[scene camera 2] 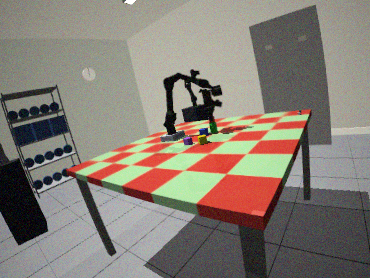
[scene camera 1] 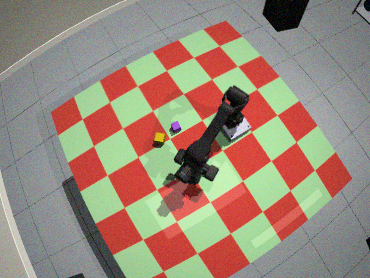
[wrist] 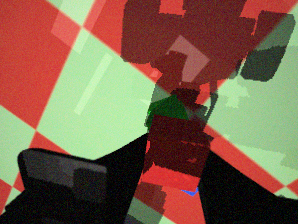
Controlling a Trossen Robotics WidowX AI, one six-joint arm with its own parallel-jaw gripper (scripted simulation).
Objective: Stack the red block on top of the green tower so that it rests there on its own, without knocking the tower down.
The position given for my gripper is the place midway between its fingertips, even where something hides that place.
My gripper (wrist: 171, 142) holds a red block (wrist: 177, 149).
